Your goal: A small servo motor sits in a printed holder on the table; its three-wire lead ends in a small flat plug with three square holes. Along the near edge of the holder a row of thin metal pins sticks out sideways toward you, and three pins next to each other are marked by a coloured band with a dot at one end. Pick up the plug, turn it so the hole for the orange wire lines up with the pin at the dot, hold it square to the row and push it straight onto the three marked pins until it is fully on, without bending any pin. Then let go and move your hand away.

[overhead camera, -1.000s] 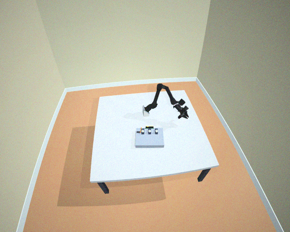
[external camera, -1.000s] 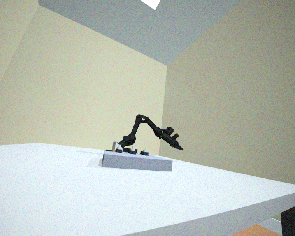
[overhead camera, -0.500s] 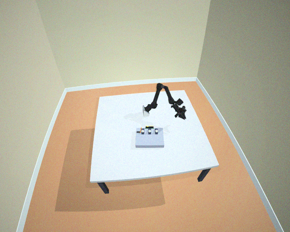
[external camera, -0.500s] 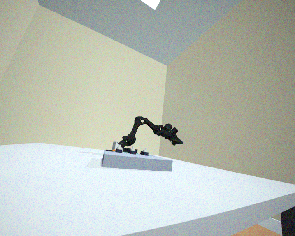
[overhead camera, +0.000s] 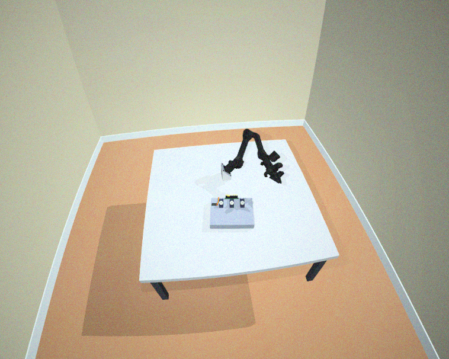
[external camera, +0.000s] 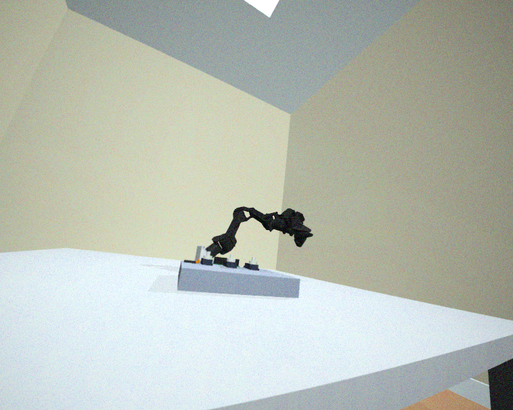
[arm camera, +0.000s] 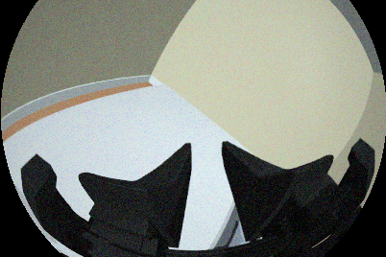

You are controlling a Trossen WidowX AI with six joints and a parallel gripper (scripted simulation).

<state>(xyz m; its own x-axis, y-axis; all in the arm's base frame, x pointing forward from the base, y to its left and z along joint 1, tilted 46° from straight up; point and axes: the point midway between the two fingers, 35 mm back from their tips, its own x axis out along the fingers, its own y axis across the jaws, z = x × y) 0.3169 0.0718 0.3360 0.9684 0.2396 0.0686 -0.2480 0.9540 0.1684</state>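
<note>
The yellow band lies 9 cm behind my gripper tip, 35 cm to the right of it and 14 cm below it. Also, from my gripper tip: grey printed holder: 7 cm ahead, 36 cm to the right, 19 cm below; then pin strip: 8 cm behind, 33 cm to the right, 15 cm below; then servo: 3 cm behind, 34 cm to the right, 16 cm below.
</note>
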